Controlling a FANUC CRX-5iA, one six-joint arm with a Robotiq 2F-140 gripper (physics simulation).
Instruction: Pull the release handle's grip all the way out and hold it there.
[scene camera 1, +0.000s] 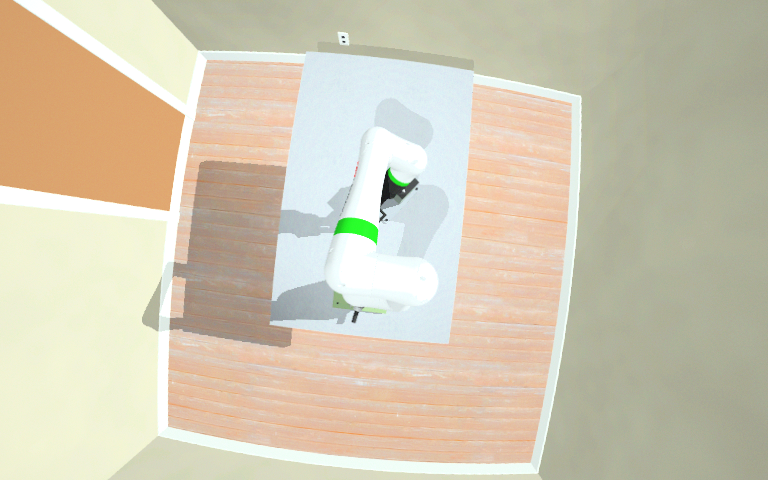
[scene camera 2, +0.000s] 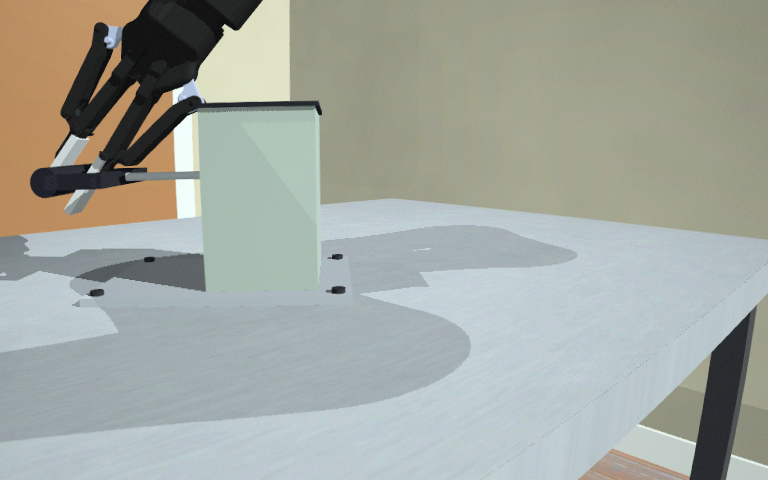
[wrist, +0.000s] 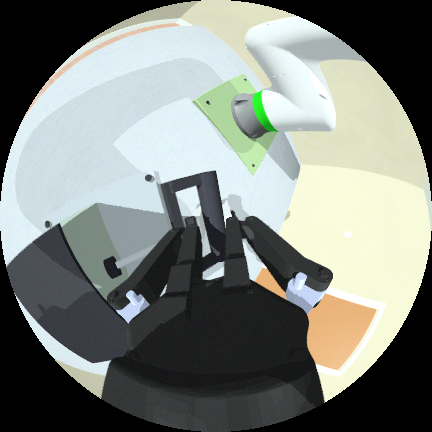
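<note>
The release handle's grip (scene camera 2: 45, 182) (wrist: 211, 195) is a dark round bar on a dark rectangular frame. A thin grey rod (scene camera 2: 164, 176) (wrist: 135, 259) joins it to the pale green housing (scene camera 2: 260, 198) (wrist: 87, 237) and shows as a bare stretch between frame and housing. My gripper (scene camera 2: 77, 174) (wrist: 213, 209) is shut on the grip, with one light fingertip pad on each side of the bar, one passing through the frame's opening. The gripper comes down at a slant, its lower linkage close by the housing's dark lid. In scene camera 1 the arm hides the grip.
The housing stands on a bolted base plate (scene camera 2: 226, 298) on the grey table (scene camera 1: 339, 101) (scene camera 2: 566, 339) (wrist: 150, 80). The white arm's own base stands on a green plate (scene camera 1: 342, 303) (wrist: 220, 105) near the table's end. Walls surround the wooden floor (scene camera 1: 362, 396).
</note>
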